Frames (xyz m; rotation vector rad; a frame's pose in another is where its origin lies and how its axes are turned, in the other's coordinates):
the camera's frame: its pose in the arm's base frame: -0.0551 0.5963 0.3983 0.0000 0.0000 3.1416
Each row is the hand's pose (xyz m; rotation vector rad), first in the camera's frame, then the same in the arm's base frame.
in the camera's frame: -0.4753 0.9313 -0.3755 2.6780 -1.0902 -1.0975
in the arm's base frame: 0.4202 -0.3350 0.0228 0.9107 2.2372 0.0632
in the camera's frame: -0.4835 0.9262 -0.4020 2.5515 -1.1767 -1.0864
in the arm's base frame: 0.4284 -0.3299 -0.0037 1.0049 2.1790 0.1663
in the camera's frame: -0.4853 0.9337 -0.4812 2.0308 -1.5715 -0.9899
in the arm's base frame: 0.4302 -0.3374 -0.0829 1.4491 1.8727 0.5007
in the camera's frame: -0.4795 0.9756 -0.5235 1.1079 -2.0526 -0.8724
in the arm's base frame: 0.4244 -0.3793 -0.1252 2.0406 1.1014 0.8360
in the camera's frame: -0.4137 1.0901 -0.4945 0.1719 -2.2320 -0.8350
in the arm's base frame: 0.3586 -0.4938 -0.0962 2.2780 0.1755 0.9631
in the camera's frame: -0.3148 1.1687 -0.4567 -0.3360 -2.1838 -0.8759
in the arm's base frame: 0.2597 -0.5724 -0.0584 2.2167 -0.3411 0.9704
